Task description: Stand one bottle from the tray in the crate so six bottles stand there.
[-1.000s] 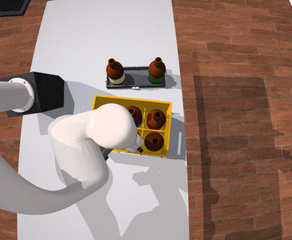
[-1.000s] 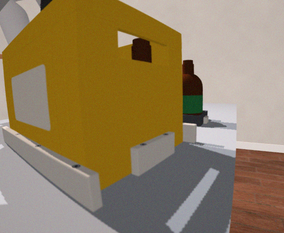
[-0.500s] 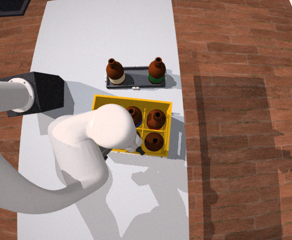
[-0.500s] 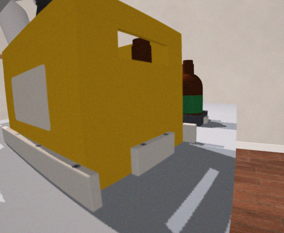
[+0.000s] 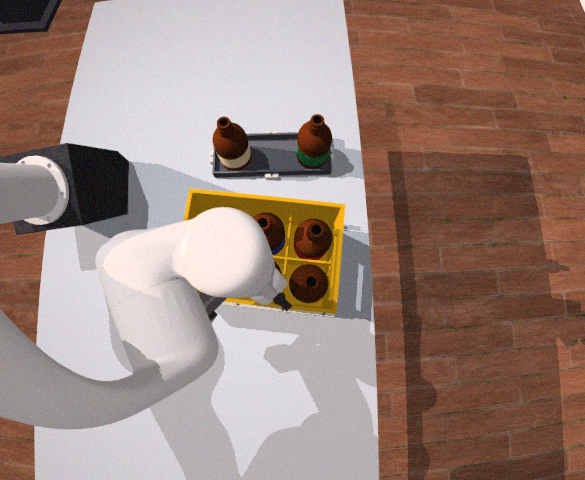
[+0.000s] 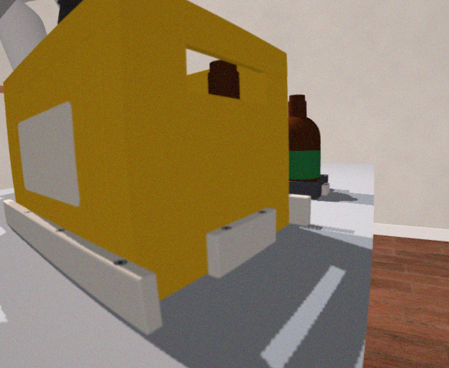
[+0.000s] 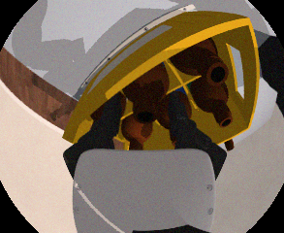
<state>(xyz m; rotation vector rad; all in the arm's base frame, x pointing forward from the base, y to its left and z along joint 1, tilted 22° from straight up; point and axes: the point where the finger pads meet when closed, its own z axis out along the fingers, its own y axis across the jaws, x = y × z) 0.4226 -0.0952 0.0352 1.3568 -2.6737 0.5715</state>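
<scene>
Right now my hand is 40 mm to the right of the crate and 80 mm above it. From my hand the other things lie so: cream-labelled bottle (100 mm behind, 280 mm to the left, 70 mm below); green-label bottle (80 mm ahead, 310 mm to the left, 70 mm below); dark tray (20 mm behind, 300 mm to the left, 150 mm below).
</scene>
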